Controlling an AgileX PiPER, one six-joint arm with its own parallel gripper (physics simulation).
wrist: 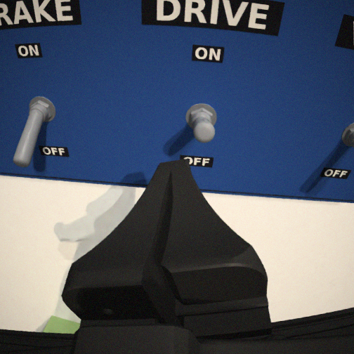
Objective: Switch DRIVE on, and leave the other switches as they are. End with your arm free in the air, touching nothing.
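The DRIVE switch lever (pixel 204 131) is seen nearly end-on in the wrist view, its round tip towards the camera just below its nut. It stands clearly less downward than the BRAKE lever (pixel 29 137), which slants down beside its OFF label, so DRIVE looks flipped to its ON side. Part of another switch (pixel 349 135) shows at the right edge; its lever is cut off. My gripper (pixel 176 177) is shut and empty. Its tips are below the DRIVE lever, in front of the left end of the OFF label, with a visible gap to the lever.
The blue panel (pixel 125 75) carries the switches and black labels. Its lower edge runs behind my fingers. A pale surface lies below it, with the gripper's shadow left of the fingers. A green patch (pixel 61 325) shows at the lower left.
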